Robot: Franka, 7 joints.
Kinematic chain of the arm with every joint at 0, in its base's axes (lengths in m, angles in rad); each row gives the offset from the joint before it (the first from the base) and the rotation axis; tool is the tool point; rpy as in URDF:
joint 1: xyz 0 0 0.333 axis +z
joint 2: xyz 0 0 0 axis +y
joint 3: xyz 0 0 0.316 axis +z
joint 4: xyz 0.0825 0 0 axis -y
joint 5: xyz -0.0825 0 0.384 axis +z
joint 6: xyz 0 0 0 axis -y
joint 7: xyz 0.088 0 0 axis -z
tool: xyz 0 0 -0.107 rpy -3.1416 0 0
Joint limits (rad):
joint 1: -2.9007..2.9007
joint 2: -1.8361..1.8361
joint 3: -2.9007..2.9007
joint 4: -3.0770..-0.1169
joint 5: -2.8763..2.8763
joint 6: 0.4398..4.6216
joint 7: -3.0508..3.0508
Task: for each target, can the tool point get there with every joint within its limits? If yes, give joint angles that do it. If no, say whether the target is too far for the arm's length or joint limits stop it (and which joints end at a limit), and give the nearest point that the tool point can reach.
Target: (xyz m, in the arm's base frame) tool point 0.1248 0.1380 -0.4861
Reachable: no: joint limits stop it (at a limit: joint 2) | nearest point 0.1378 0.1524 -0.3550 | short by 0.132 m
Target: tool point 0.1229 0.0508 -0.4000
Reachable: no: joint limits stop it (at a limit: joint 2) | nearest point 0.1367 0.0565 -0.3432 | short by 0.059 m
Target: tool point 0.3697 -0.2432 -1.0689
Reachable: no: too far | nearest point 0.2932 -0.1929 -0.3564 | short by 0.718 m
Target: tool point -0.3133 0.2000 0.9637
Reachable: yes | joints -0.6148 -0.5091 -2.2053 -0.4077 0.0239 4.2104 0.4460
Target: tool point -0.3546 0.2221 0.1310
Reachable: yes | joints -1.0467 -0.6935 -2.4549 -2.1786 2.1282 3.6791 2.1019
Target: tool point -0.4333 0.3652 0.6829
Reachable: yes | joints -1.6133 -1.3817 -0.9823 -1.8752 0.1253 3.9254 -1.2890
